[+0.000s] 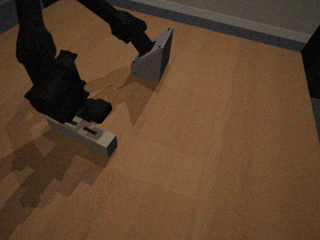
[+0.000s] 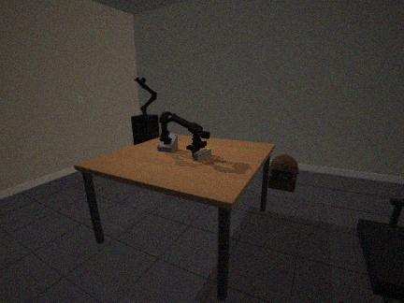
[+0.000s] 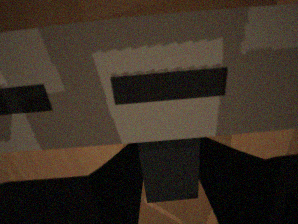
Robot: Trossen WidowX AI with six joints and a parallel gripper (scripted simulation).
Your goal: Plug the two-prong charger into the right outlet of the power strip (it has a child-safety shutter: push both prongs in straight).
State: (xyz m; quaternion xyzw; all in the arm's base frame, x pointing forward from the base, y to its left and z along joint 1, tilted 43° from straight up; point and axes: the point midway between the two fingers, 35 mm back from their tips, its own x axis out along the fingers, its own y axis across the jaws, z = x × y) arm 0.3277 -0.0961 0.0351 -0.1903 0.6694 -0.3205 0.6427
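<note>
The charger is 2 cm ahead of my gripper tip and 1 cm above it.
</note>
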